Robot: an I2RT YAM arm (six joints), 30 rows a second.
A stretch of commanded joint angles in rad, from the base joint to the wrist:
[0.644, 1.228, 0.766, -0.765, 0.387, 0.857]
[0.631, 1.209, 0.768, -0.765, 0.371, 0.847]
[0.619, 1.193, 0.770, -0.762, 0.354, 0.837]
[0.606, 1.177, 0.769, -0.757, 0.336, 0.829]
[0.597, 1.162, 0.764, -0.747, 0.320, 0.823]
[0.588, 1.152, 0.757, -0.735, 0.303, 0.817]
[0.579, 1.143, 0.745, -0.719, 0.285, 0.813]
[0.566, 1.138, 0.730, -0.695, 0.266, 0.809]
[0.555, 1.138, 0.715, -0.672, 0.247, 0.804]
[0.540, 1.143, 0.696, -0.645, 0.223, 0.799]
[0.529, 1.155, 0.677, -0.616, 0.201, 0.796]
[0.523, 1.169, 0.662, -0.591, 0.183, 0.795]
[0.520, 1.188, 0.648, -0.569, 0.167, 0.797]
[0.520, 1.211, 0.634, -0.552, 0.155, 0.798]
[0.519, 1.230, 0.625, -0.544, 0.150, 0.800]
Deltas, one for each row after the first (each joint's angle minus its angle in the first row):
[-0.013, -0.019, 0.002, 0.000, -0.016, -0.010]
[-0.025, -0.035, 0.004, 0.003, -0.033, -0.020]
[-0.038, -0.051, 0.003, 0.008, -0.051, -0.028]
[-0.047, -0.066, -0.002, 0.018, -0.067, -0.034]
[-0.056, -0.076, -0.009, 0.030, -0.084, -0.040]
[-0.065, -0.085, -0.021, 0.046, -0.102, -0.044]
[-0.078, -0.090, -0.036, 0.070, -0.121, -0.048]
[-0.089, -0.090, -0.051, 0.093, -0.140, -0.053]
[-0.104, -0.085, -0.070, 0.120, -0.164, -0.058]
[-0.115, -0.073, -0.089, 0.149, -0.186, -0.061]
[-0.121, -0.059, -0.104, 0.174, -0.204, -0.062]
[-0.124, -0.040, -0.118, 0.196, -0.220, -0.060]
[-0.124, -0.017, -0.132, 0.213, -0.232, -0.059]
[-0.125, 0.002, -0.141, 0.221, -0.237, -0.057]

